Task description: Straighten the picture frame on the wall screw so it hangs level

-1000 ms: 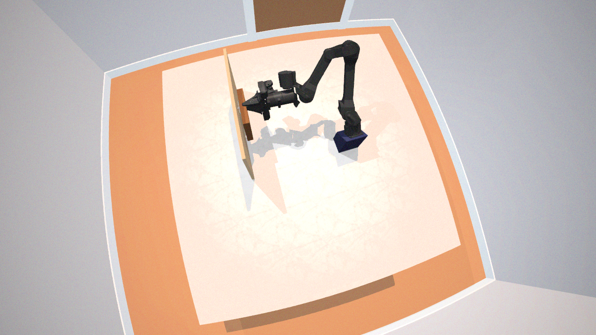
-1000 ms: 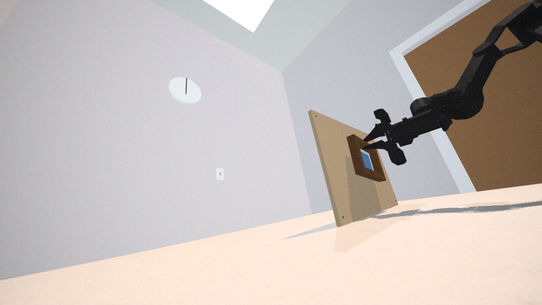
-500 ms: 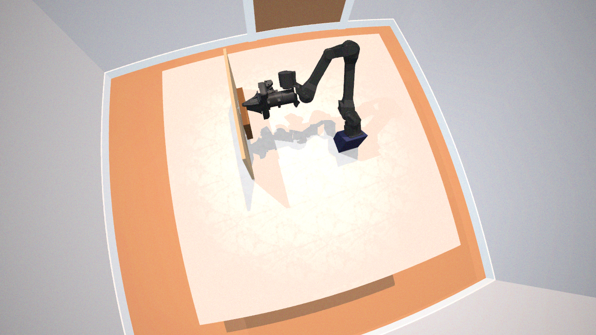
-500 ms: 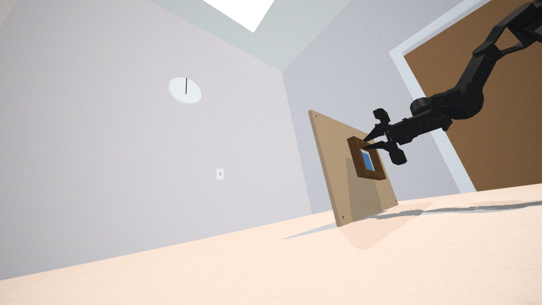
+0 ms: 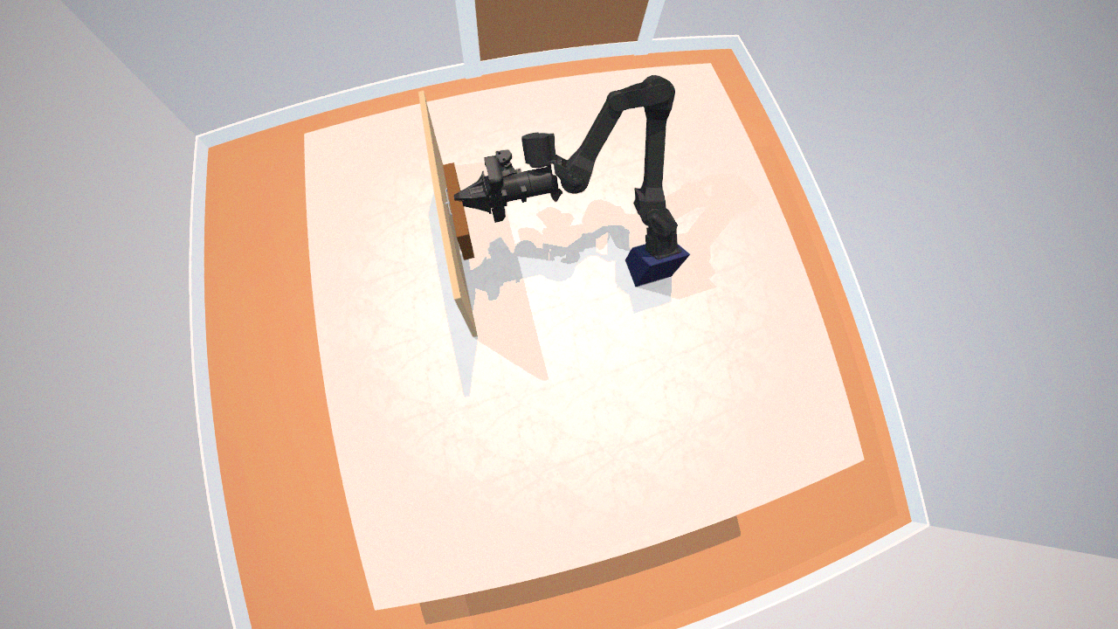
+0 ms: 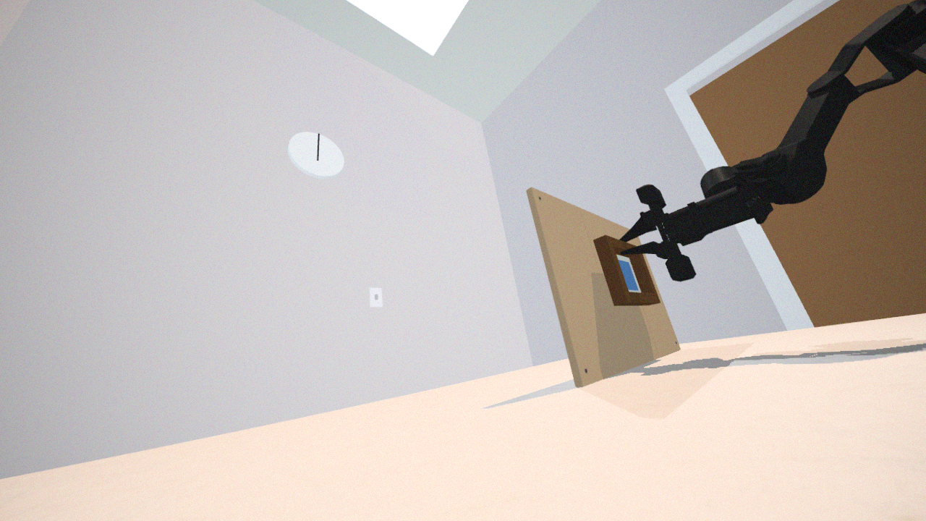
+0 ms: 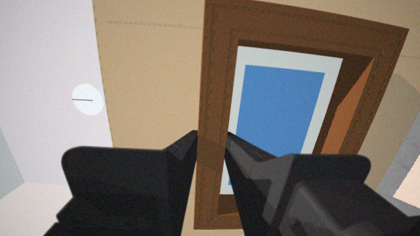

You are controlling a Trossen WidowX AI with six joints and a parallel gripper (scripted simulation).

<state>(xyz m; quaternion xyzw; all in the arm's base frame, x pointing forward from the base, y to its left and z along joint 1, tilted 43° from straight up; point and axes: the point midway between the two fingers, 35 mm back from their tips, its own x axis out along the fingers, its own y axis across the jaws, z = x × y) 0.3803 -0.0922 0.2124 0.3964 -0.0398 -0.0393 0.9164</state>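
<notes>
Now: gripper tip 5 cm above the brown wooden picture frame and 1 cm short of it. Round my gripper tip: tan wall board (7 cm below, 2 cm ahead).
</notes>
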